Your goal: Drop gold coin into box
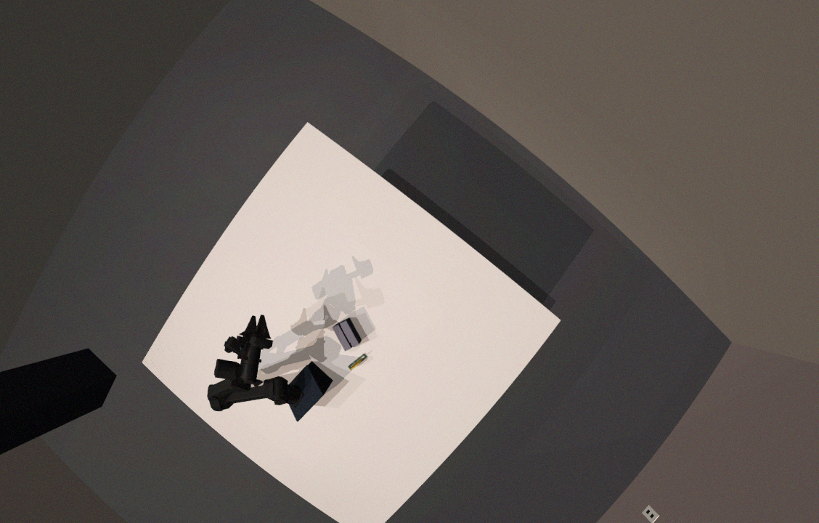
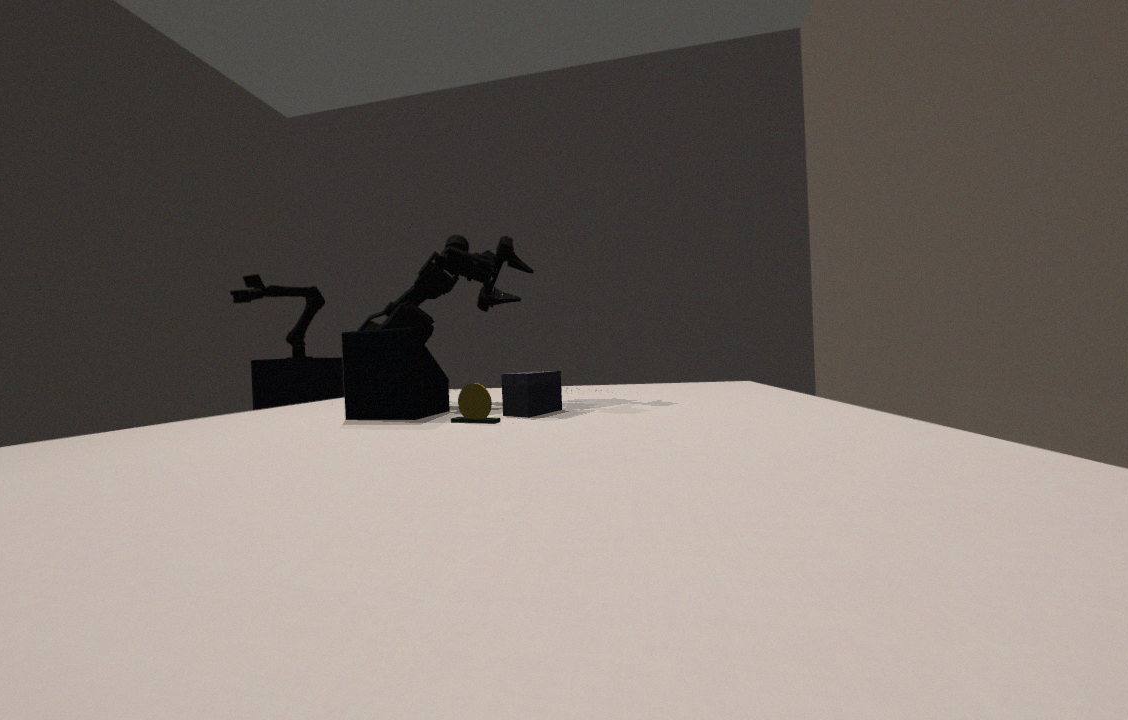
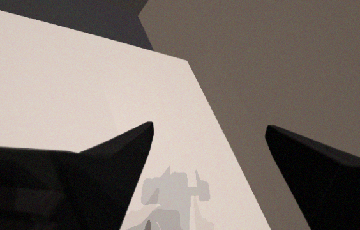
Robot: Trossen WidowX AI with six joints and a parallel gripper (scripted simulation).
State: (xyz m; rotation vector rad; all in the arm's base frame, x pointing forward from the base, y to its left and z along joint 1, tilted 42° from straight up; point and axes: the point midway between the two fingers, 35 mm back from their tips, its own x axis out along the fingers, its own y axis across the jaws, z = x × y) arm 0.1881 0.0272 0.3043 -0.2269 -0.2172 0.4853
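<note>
Right now my gripper tip is 360 mm to the left of the gold coin, 250 mm above it and 20 mm past it.
</note>
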